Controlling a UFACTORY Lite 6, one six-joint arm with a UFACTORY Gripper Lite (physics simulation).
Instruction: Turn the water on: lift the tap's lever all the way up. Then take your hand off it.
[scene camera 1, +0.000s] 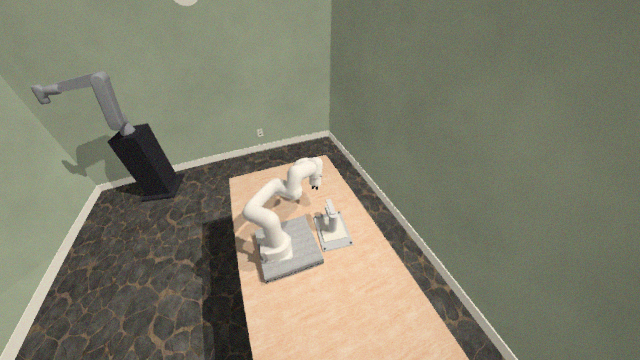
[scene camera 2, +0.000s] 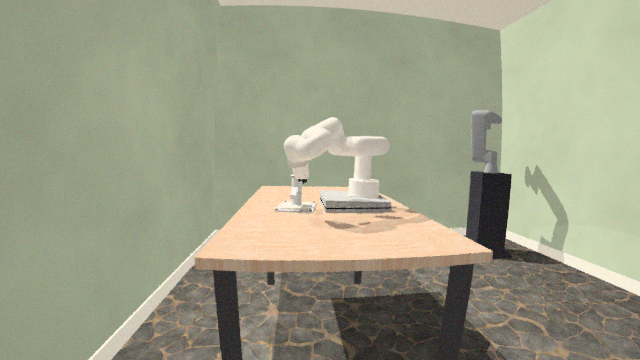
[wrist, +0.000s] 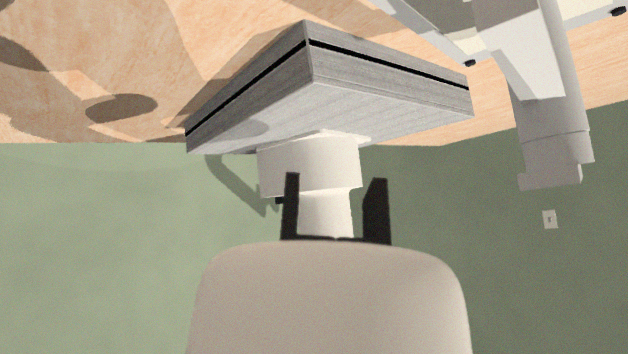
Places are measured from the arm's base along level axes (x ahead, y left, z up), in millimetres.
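Pixels of known places: end effector, tool point: (scene camera 1: 314, 187) (scene camera 2: 302, 179) (wrist: 333, 215); arm's base, origin of the base link: (scene camera 1: 279, 249) (scene camera 2: 361, 195) (wrist: 315, 142).
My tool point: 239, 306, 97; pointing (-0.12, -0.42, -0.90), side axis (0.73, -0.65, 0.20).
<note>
Ahead of a thing's pixels: the offset from my tool point to its middle, as dx, dy, dz. "spot": to the spot under its first point. Level surfaces: height alone.
The grey-white tap {spot: +53, -233, -69} (scene camera 1: 332, 225) (scene camera 2: 297, 199) (wrist: 555, 117) stands upright on its base plate (scene camera 1: 337, 246) (scene camera 2: 281, 208) (wrist: 440, 45). Its lever {+58, -171, -11} (scene camera 1: 329, 207) (scene camera 2: 294, 180) (wrist: 550, 176) is at the top of the column; its exact angle is hard to tell. My gripper (scene camera 1: 315, 188) (scene camera 2: 302, 181) (wrist: 336, 178) is open, with a gap between its black fingers. It is above the table on the far side of the tap in scene camera 1, close to the height of the lever in scene camera 2. In the wrist view the tap is to the right of the fingers, apart from them.
My arm's base stands on a grey block (scene camera 1: 305, 250) (scene camera 2: 355, 202) (wrist: 385, 102) beside the tap, on the wooden table {dz -151} (scene camera 1: 350, 300) (scene camera 2: 340, 245). A second, grey arm (scene camera 1: 106, 100) (scene camera 2: 480, 135) stands on a black pedestal (scene camera 1: 145, 160) (scene camera 2: 489, 210) away from the table.
</note>
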